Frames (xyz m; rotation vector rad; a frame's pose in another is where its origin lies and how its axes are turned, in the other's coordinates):
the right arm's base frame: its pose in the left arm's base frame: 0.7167 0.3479 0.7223 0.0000 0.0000 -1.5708
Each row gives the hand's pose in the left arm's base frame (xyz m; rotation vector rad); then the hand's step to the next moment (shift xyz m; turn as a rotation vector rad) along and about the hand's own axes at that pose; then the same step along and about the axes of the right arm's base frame.
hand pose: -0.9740 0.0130 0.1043 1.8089 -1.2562 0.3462
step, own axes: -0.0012 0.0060 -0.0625 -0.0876 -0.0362 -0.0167
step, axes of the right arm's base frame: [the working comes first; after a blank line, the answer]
step, axes of the left arm's base frame: 0.0095 0.0491 0.0380 -0.0042 0.0705 -0.0654

-0.0491 0.0095 0.0380 -0.0705 -0.0042 -0.0654
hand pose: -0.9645 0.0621 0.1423 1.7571 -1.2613 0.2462
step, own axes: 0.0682 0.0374 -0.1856 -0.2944 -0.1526 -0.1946
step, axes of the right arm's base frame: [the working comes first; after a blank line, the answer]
step, axes of the left arm's base frame: 0.0617 0.0969 0.1652 0.0576 0.3444 -0.1610

-0.0969 0.0617 0.1652 -0.3444 0.0576 -0.1610
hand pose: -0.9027 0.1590 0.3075 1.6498 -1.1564 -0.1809
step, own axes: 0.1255 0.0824 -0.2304 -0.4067 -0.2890 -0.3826
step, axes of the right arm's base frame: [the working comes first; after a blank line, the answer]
step, axes of the left arm's base frame: 0.1592 0.0606 0.2159 0.1961 0.5483 -0.2371

-0.0606 0.1592 0.2159 -0.5483 0.1961 -0.2371
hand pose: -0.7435 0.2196 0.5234 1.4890 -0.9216 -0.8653
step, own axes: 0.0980 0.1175 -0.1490 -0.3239 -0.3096 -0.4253
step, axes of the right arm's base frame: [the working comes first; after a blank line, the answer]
step, axes of the left arm's base frame: 0.1662 -0.0340 0.1297 0.2715 0.4927 -0.2553

0.0340 0.1662 0.1297 -0.4927 0.2715 -0.2553
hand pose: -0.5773 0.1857 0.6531 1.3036 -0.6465 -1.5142
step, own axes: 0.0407 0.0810 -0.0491 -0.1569 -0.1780 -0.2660
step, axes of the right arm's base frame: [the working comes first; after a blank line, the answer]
step, axes of the left arm's base frame: 0.0763 -0.0565 0.0402 0.1785 0.2609 -0.1647

0.0565 0.0763 0.0402 -0.2609 0.1785 -0.1647
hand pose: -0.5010 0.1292 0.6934 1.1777 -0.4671 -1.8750
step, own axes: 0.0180 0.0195 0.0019 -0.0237 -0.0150 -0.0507
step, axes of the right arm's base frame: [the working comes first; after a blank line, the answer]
step, axes of the left arm's base frame: 0.0039 -0.0260 0.0043 0.0416 0.0339 -0.0219

0.0260 0.0039 0.0043 -0.0339 0.0416 -0.0219
